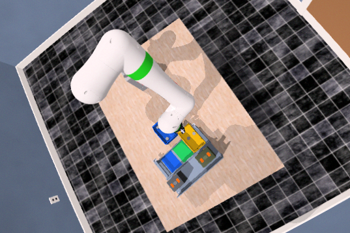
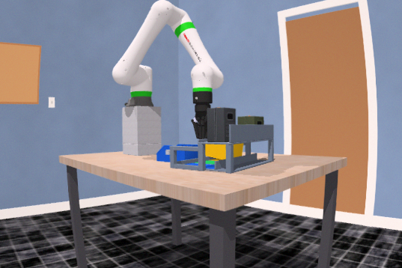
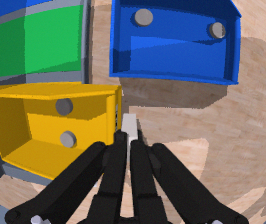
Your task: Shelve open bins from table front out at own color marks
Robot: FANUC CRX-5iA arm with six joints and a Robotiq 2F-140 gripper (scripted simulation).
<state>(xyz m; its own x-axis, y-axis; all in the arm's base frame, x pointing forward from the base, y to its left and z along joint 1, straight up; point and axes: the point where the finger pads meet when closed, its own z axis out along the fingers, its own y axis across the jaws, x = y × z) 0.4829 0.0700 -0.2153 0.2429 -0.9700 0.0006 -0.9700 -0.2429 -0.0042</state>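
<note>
Now: the yellow bin 100 mm ahead of my hand, 20 mm to the left of it and 10 mm below it. Round my hand: dark box (300 mm ahead, 160 mm to the right, 100 mm above); then blue bin (130 mm to the right, 30 mm behind, 20 mm below).
</note>
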